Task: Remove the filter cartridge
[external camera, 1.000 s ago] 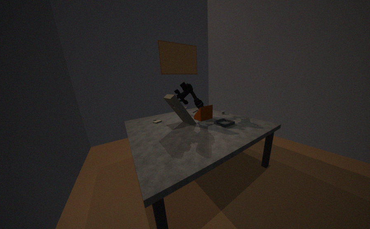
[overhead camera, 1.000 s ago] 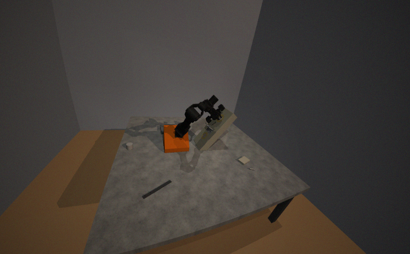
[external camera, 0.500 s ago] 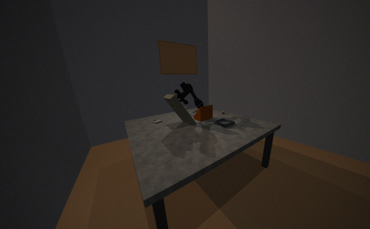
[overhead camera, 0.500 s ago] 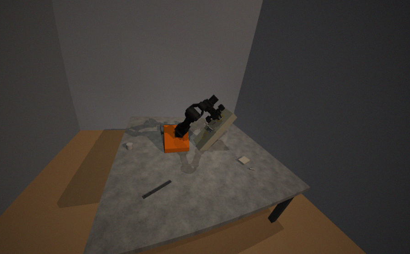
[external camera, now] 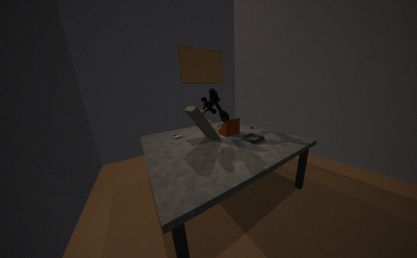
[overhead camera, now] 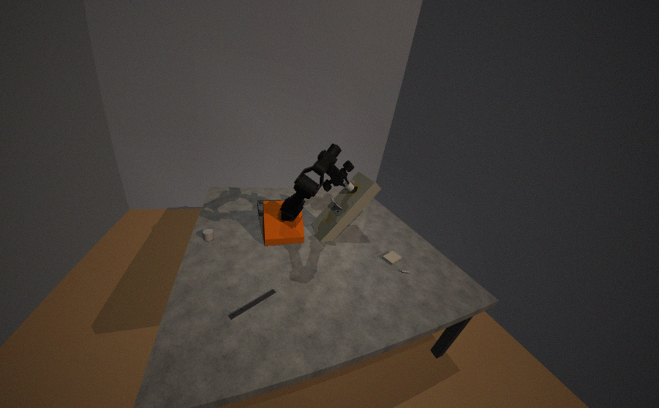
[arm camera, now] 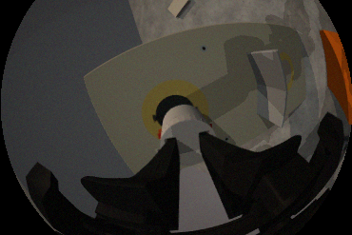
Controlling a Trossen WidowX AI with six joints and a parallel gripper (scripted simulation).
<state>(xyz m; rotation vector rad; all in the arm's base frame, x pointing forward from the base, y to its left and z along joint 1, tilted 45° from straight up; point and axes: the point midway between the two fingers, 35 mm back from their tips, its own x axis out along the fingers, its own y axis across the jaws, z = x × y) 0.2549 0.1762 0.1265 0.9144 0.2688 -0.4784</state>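
Right now the narrow pale ledge is 12 cm below my gripper tip, 4 cm behind it and 1 cm to the right of it. Also, from my gripper tip: round filter cartridge 1 cm below, 1 cm ahead; then pale pad 28 cm below, 26 cm to the right, 22 cm ahead; then service panel 11 cm below, 1 cm to the right, 1 cm ahead.
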